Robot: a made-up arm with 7 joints. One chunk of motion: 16 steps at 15 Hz.
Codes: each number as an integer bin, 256 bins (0 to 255) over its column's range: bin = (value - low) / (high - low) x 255, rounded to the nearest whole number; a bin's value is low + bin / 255 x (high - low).
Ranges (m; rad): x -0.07..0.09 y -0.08..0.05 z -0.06..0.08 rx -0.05..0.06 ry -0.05..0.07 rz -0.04..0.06
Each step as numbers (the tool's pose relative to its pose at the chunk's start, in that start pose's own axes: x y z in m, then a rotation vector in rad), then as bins.
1 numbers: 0.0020 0.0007 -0.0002 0.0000 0.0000 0.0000
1 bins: 115 158 109 116 106 102
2 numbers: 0.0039 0.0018 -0.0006 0.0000 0.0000 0.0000
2 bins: 118 160 108 116 106 102
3 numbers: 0.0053 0.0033 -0.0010 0.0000 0.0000 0.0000
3 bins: 120 163 107 116 106 102
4 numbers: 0.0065 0.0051 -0.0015 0.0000 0.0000 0.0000
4 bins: 122 167 107 116 106 102
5 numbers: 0.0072 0.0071 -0.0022 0.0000 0.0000 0.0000
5 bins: 123 171 105 116 106 102
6 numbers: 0.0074 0.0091 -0.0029 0.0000 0.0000 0.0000
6 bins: 123 175 104 116 106 102
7 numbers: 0.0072 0.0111 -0.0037 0.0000 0.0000 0.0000
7 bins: 123 179 103 116 106 102
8 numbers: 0.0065 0.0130 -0.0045 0.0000 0.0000 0.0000
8 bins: 122 182 101 116 106 102
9 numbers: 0.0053 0.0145 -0.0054 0.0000 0.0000 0.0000
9 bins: 120 185 99 116 106 102
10 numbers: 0.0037 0.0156 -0.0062 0.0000 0.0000 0.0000
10 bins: 117 188 98 116 106 102
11 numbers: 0.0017 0.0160 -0.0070 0.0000 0.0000 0.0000
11 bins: 114 188 97 116 106 102
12 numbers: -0.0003 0.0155 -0.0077 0.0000 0.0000 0.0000
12 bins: 111 187 95 116 106 102
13 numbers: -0.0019 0.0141 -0.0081 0.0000 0.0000 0.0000
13 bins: 109 185 95 116 106 102
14 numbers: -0.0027 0.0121 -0.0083 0.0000 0.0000 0.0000
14 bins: 107 181 94 116 106 102
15 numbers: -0.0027 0.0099 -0.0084 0.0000 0.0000 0.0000
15 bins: 107 176 94 116 106 102
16 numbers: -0.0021 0.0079 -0.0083 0.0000 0.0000 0.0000
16 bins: 108 172 94 116 106 102
